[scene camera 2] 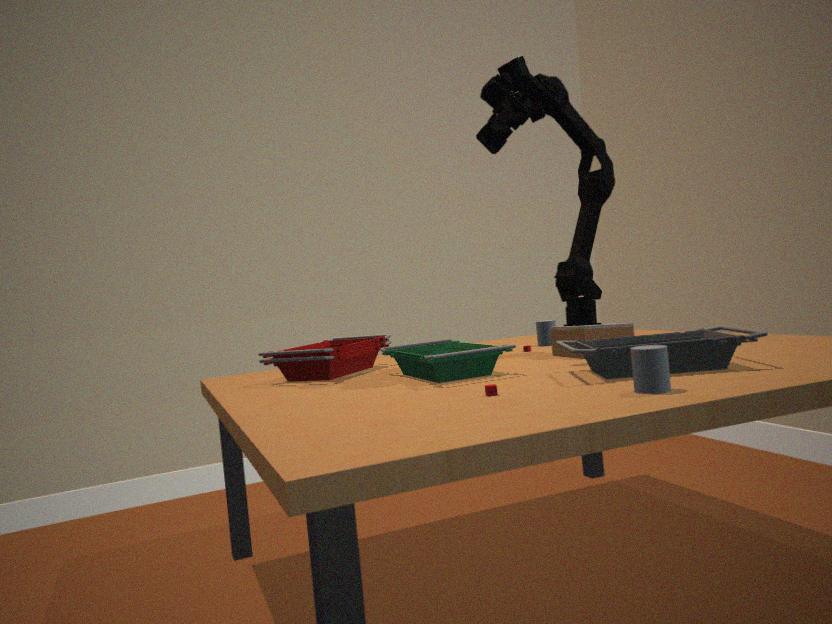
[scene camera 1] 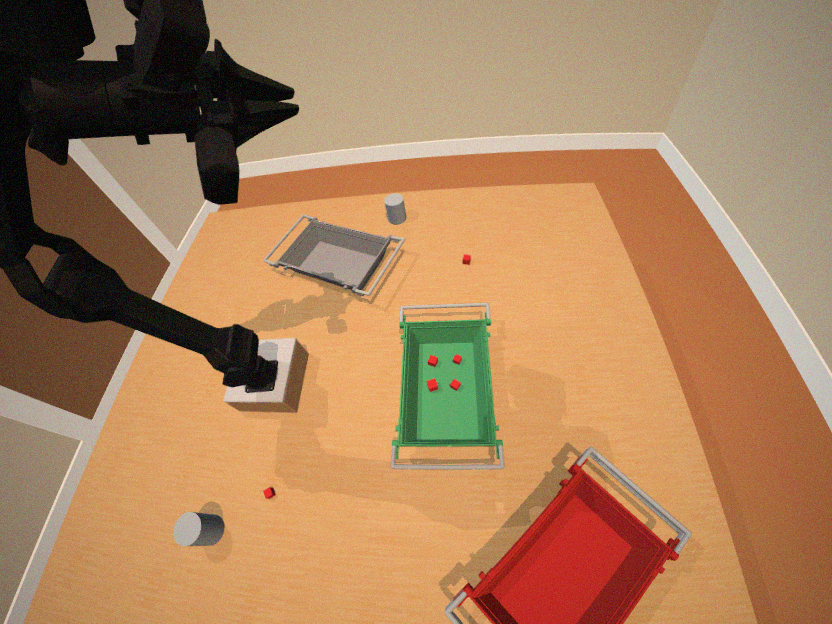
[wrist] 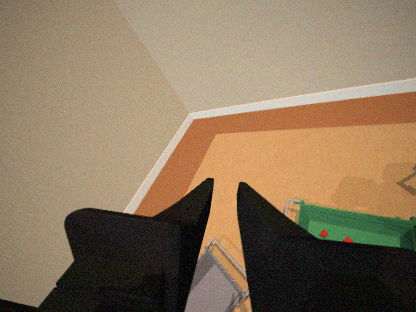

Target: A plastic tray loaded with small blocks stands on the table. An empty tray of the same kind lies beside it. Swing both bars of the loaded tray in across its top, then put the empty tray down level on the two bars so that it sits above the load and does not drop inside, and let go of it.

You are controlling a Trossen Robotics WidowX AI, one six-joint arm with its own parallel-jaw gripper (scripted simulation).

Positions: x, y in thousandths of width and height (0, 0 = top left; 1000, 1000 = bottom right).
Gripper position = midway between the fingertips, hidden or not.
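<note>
Looking through scene camera 1, I see a grey tray (scene camera 1: 416, 413) together with my gripper (scene camera 1: 355, 163). Scene camera 2 shows me the gripper (scene camera 2: 594, 201) too. In the wrist view there is, again, my gripper (wrist: 542, 598).
</note>
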